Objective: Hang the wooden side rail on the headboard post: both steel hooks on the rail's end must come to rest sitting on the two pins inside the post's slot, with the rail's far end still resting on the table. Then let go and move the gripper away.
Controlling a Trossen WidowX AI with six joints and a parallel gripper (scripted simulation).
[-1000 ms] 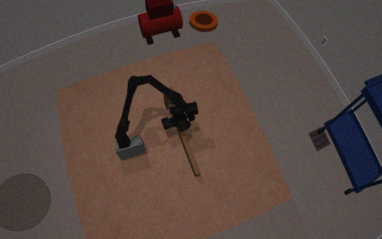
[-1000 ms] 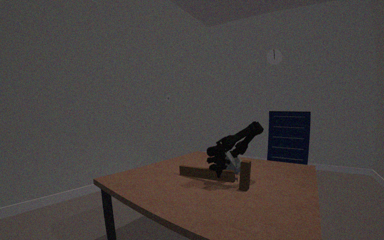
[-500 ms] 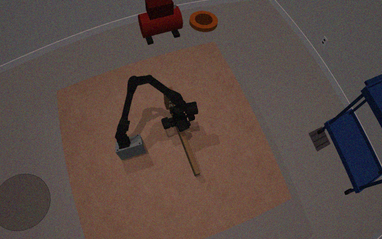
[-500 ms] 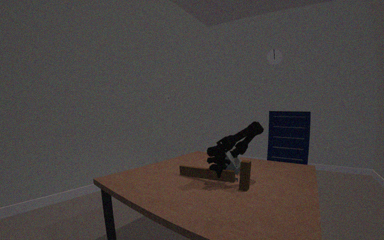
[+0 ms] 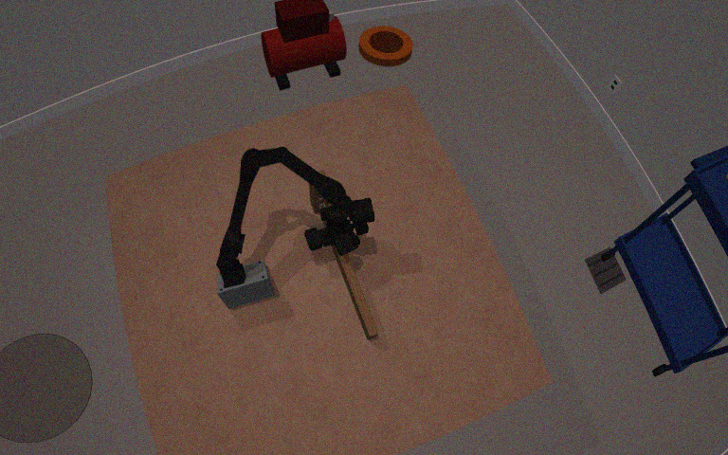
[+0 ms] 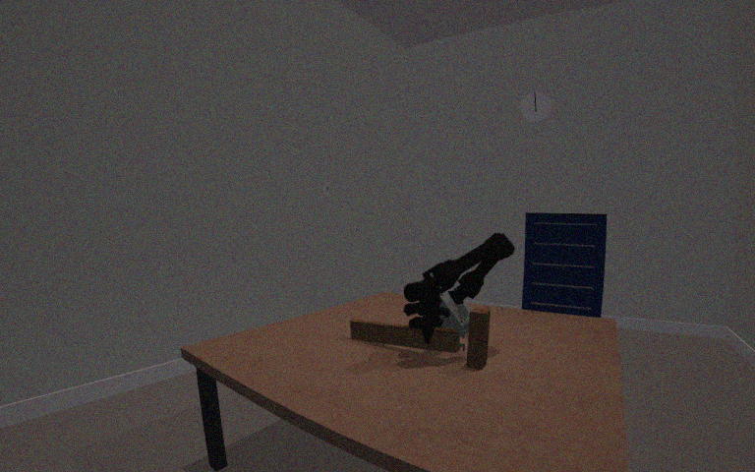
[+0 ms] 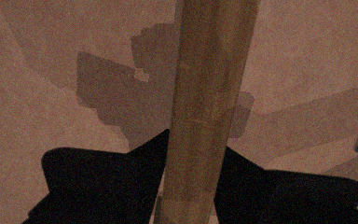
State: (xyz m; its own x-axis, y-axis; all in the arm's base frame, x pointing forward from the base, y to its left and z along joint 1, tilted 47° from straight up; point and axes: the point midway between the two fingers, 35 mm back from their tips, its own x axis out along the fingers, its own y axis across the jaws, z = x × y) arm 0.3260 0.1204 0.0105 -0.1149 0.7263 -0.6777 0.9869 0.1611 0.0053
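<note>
Now: the headboard post 16 cm to the left of my gripper tip, 4 cm above it and 2 cm behind it.
</note>
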